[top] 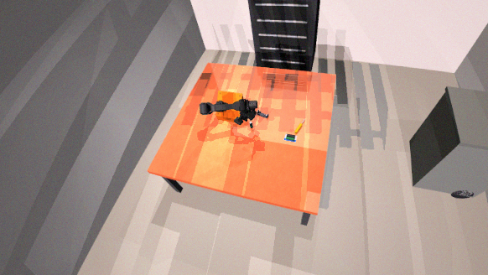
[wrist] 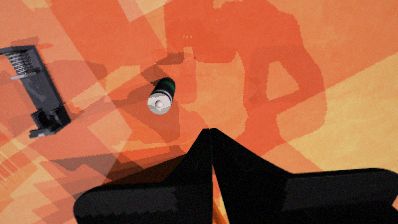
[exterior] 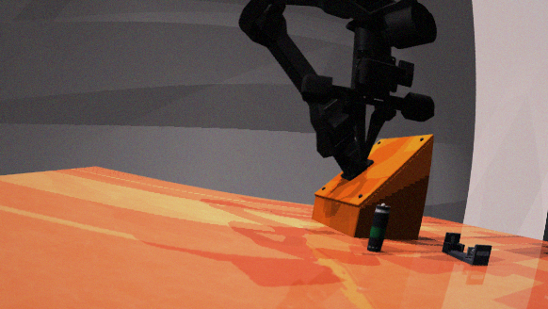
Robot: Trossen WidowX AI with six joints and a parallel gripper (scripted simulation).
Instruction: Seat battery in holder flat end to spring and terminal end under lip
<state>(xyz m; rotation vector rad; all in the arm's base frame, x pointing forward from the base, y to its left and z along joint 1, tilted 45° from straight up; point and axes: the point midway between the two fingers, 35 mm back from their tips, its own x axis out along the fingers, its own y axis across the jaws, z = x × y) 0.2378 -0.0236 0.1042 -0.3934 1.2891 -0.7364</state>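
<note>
The battery is 1 cm ahead of my gripper tip, 4 cm to the left of it and 9 cm below it. From my gripper tip the other things lie so: yellow screwdriver: 38 cm ahead, 17 cm to the left, 11 cm below.
</note>
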